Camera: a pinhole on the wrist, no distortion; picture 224 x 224 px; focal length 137.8 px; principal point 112.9 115.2 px. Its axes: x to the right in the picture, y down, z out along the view. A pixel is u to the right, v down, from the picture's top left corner.
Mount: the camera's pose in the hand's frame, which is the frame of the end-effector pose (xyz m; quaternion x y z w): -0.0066 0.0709 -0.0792 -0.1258 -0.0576 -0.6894 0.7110
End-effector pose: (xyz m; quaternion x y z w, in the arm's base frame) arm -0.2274 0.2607 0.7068 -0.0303 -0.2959 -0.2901 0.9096
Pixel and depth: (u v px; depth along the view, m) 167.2 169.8 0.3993
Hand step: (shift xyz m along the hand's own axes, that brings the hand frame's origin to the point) 0.1941 0.0249 0.3293
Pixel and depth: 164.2 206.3 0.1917
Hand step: 0.1401 0.0537 0.1108
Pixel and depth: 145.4 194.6 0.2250
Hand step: 0.1452 0.0801 0.1378
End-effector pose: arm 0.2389 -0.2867 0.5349 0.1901 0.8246 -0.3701 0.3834
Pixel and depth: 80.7 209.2 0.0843
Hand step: 0.0575 0.1127 -0.0089
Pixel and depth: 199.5 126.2 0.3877
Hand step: 0.0701 -0.0637 0.3528
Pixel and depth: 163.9 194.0 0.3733
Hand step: 0.2459 0.0377 0.2939
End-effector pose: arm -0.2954 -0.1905 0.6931 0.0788 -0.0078 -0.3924 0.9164
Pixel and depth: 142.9 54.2 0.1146
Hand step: -0.0455 0.0755 0.0424
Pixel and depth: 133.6 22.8 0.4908
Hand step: -0.2859 0.1206 0.4444
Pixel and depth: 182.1 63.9 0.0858
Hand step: -0.0287 0.0509 0.0175
